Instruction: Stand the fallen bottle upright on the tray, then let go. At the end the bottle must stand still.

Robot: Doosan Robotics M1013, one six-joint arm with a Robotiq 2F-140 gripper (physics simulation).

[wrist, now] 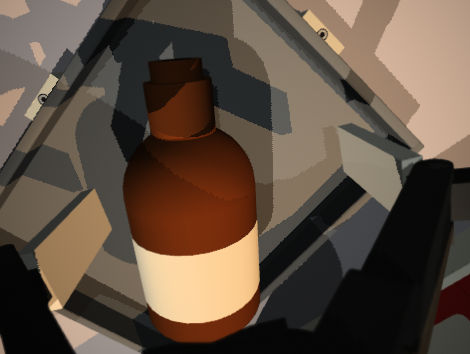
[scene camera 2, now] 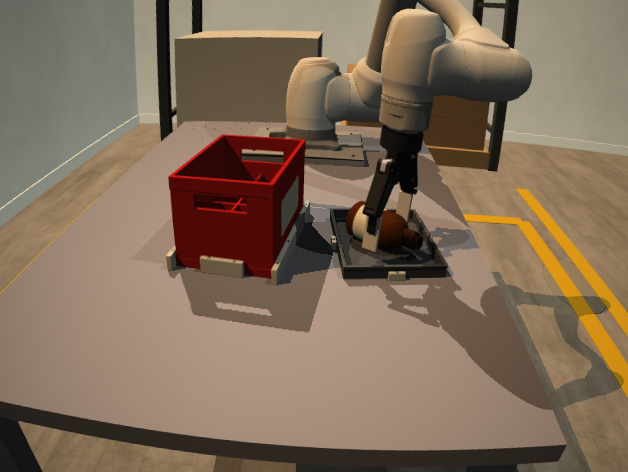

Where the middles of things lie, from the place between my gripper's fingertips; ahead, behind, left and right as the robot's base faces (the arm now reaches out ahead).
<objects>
My gripper is now 30 mm past the brown bottle (scene camera 2: 394,233). Round my hand: dark tray (scene camera 2: 356,262): 30 mm behind, 30 mm below.
</objects>
